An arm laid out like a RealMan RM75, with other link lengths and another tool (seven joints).
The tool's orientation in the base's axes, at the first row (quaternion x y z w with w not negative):
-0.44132 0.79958 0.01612 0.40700
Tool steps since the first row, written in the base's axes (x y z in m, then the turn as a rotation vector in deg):
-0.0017 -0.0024 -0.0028 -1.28 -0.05 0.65
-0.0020 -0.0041 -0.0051 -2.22 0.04 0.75
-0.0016 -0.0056 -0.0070 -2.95 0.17 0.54
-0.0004 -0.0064 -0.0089 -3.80 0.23 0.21
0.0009 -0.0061 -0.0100 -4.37 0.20 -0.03
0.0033 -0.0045 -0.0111 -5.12 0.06 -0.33
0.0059 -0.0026 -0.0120 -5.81 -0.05 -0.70
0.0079 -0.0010 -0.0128 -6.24 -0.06 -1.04
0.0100 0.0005 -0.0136 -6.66 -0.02 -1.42
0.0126 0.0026 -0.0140 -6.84 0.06 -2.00
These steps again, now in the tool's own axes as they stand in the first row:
0.0040 0.0007 -0.0001 -0.04 0.67 -1.27
0.0068 0.0006 0.0006 0.09 1.37 -1.90
0.0090 0.0001 0.0015 0.35 2.04 -2.17
0.0105 -0.0006 0.0032 0.76 2.80 -2.47
0.0106 -0.0010 0.0049 1.10 3.27 -2.69
0.0096 -0.0014 0.0078 1.61 3.83 -3.02
0.0081 -0.0018 0.0108 2.12 4.38 -3.25
0.0070 -0.0020 0.0132 2.48 4.80 -3.30
0.0059 -0.0023 0.0156 2.82 5.25 -3.30
0.0040 -0.0028 0.0184 3.20 5.62 -3.00

